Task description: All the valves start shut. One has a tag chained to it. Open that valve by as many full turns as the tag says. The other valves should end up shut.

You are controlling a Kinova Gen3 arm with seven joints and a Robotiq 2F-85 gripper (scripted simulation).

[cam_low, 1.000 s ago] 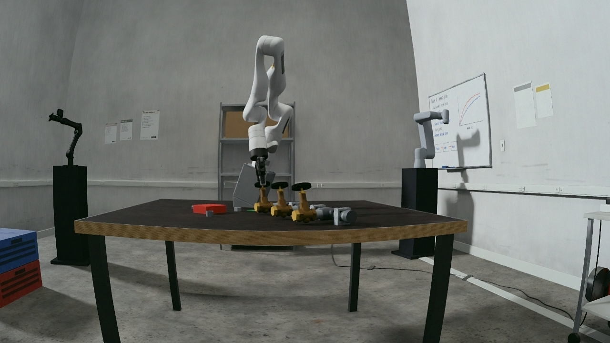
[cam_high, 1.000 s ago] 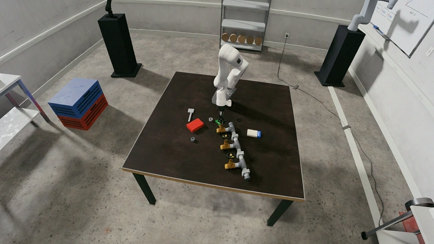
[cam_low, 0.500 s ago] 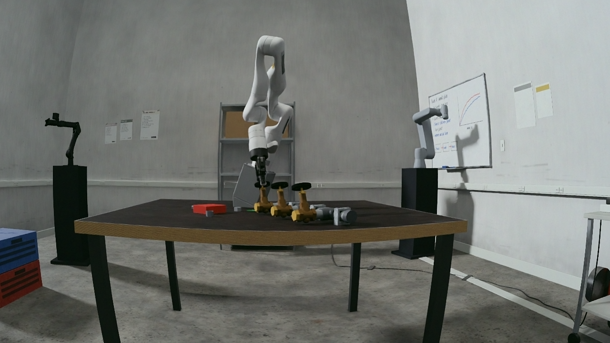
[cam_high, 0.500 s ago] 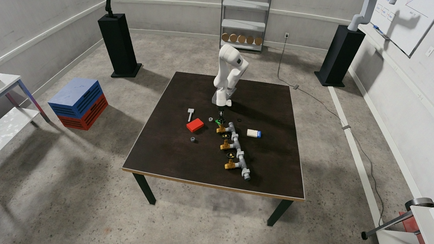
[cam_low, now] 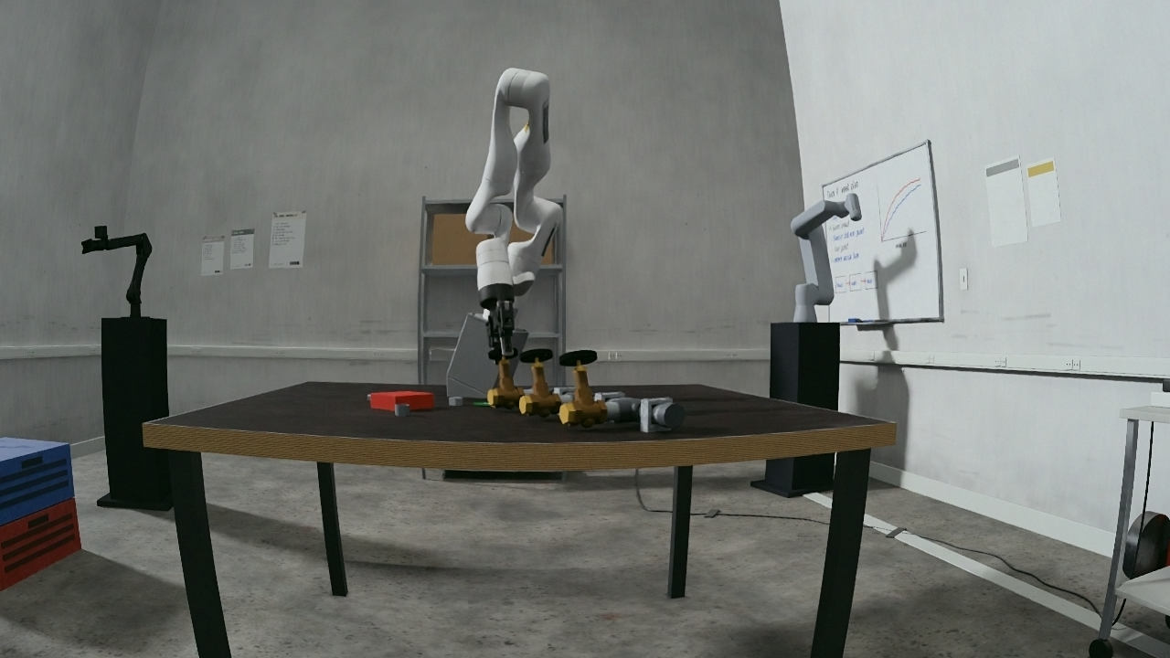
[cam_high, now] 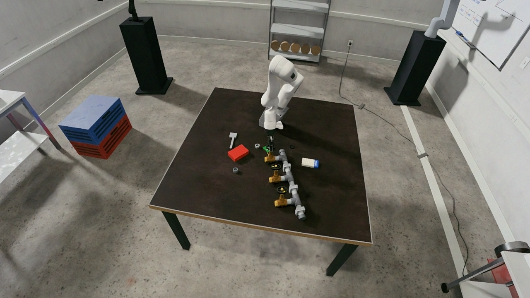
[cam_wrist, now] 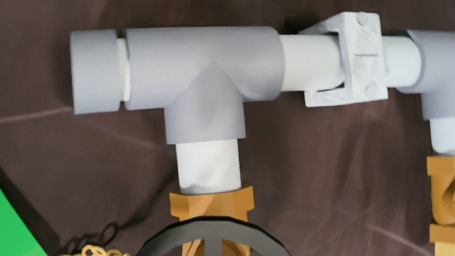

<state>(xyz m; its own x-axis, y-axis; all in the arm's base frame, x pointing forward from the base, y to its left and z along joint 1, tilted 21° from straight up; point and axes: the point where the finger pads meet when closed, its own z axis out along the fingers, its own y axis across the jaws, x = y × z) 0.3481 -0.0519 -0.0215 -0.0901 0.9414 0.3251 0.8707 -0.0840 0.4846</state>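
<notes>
My hand is 90 mm past the green tag, 20 mm to the left of it and 110 mm above it. Also, from my hand: white-and-blue box: 40 mm ahead, 270 mm to the left, 110 mm below; then red block: 30 mm behind, 220 mm to the right, 100 mm below; then small grey ring: 120 mm ahead, 220 mm to the right, 110 mm below.
</notes>
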